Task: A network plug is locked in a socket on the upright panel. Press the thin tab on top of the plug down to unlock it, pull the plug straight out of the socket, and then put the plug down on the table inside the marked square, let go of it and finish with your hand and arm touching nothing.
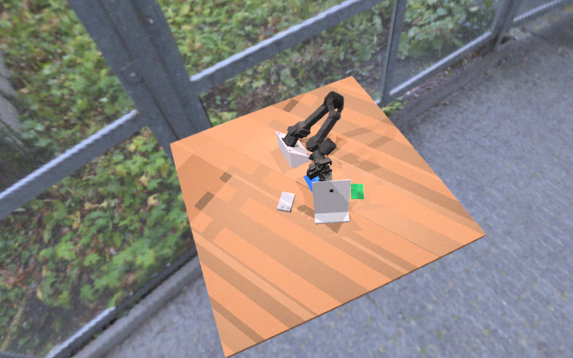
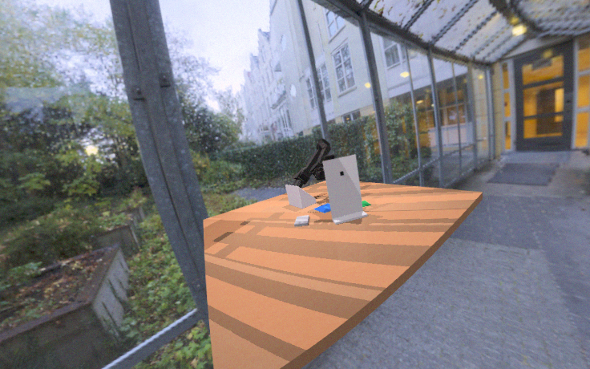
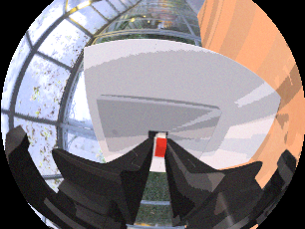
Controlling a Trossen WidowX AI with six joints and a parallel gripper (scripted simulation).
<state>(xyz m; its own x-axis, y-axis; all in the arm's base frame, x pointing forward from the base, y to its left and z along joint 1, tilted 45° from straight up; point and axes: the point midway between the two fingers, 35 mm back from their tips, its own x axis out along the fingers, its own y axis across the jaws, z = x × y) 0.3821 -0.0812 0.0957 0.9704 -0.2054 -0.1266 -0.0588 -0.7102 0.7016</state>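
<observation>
My gripper tip is now right at the network plug. Round my gripper tip: green square: 20 mm behind, 180 mm to the left, 230 mm below; then grey panel: 20 mm ahead, 10 mm to the right, 90 mm below; then blue marked square: 190 mm behind, 40 mm to the left, 230 mm below.
</observation>
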